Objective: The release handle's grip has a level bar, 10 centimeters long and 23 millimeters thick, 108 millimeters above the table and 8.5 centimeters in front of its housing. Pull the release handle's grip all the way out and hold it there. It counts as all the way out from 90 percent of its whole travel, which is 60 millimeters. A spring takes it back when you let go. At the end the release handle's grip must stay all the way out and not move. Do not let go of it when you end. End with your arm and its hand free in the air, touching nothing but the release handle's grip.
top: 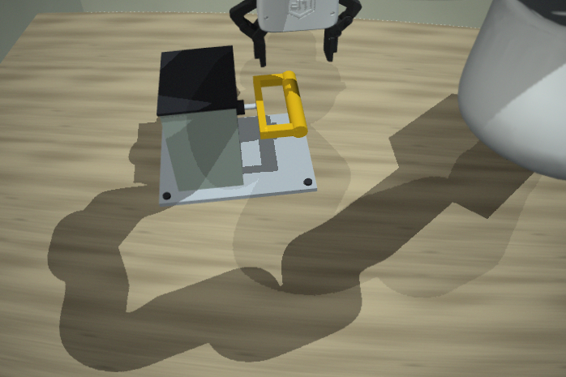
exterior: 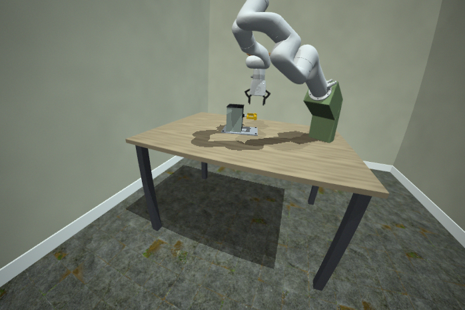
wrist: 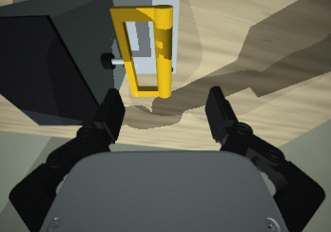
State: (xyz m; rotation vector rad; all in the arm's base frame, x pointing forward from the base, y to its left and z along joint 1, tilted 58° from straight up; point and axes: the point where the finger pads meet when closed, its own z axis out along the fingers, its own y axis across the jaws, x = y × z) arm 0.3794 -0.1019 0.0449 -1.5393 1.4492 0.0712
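Right now my hand is 19 cm above the grey base plate, 9 cm short of it and 3 cm to the right of it.
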